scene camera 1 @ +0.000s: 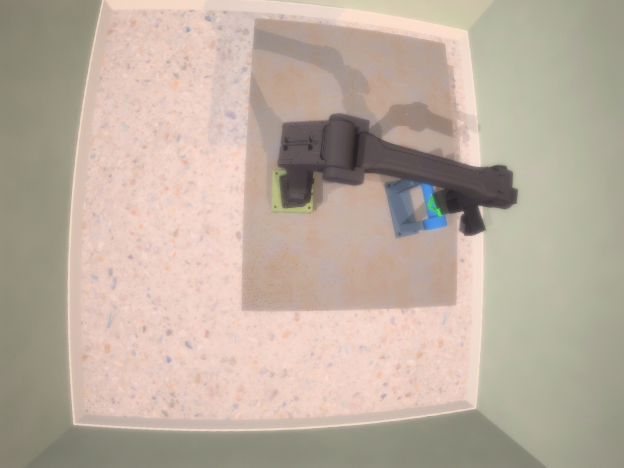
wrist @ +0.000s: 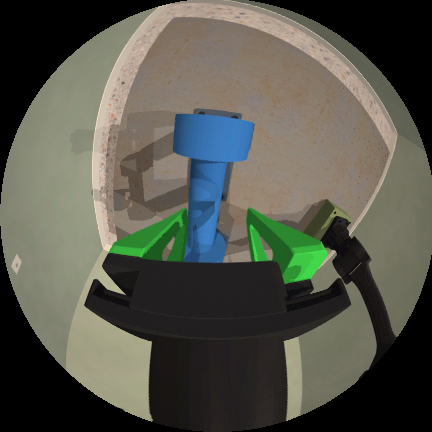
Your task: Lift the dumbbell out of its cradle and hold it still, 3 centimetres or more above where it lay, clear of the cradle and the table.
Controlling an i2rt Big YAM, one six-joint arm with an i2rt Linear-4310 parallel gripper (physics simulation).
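Where they show: gripper, between the fingertips: [scene camera 1: 435, 203] [wrist: 216, 213]; arm's base, origin of its link: [scene camera 1: 292, 191] [wrist: 333, 231].
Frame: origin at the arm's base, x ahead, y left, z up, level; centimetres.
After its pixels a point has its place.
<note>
The blue dumbbell [scene camera 1: 434, 223] @(x 42.8, y -17.5, z 19.0 cm) [wrist: 214, 137] @(x 44.6, y -17.3, z 19.7 cm) lies in its blue-grey cradle [scene camera 1: 399, 214] @(x 42.6, y -11.9, z -4.6 cm) [wrist: 218, 112] @(x 45.2, y -20.3, z -4.7 cm), its bar running along the cradle's right side in the scene view. In the wrist view one round head and the bar show plainly; the other head is partly hidden behind my gripper. My gripper [scene camera 1: 433, 205] @(x 43.0, y -11.4, z 20.5 cm) [wrist: 216, 213] @(x 43.0, y -11.4, z 20.5 cm) is partly open, with its green fingers apart on either side of the bar. A gap shows between the right finger and the bar; the left fingertip is close beside the bar. Exact finger height is hard to tell.
The dark arm [scene camera 1: 423, 158] @(x 20.9, y -6.5, z 51.9 cm) reaches over the grey table [scene camera 1: 327, 261] @(x 11.0, y -27.4, z -5.4 cm) [wrist: 300, 110] @(x 26.8, y -28.3, z -5.4 cm) and covers part of the cradle from above. Its yellow-green base plate [scene camera 1: 276, 201] @(x -6.1, y -3.2, z -0.3 cm) [wrist: 325, 218] @(x 7.2, y -3.4, z -0.6 cm) stands to the left in the scene view. Green walls surround the speckled floor [scene camera 1: 161, 251].
</note>
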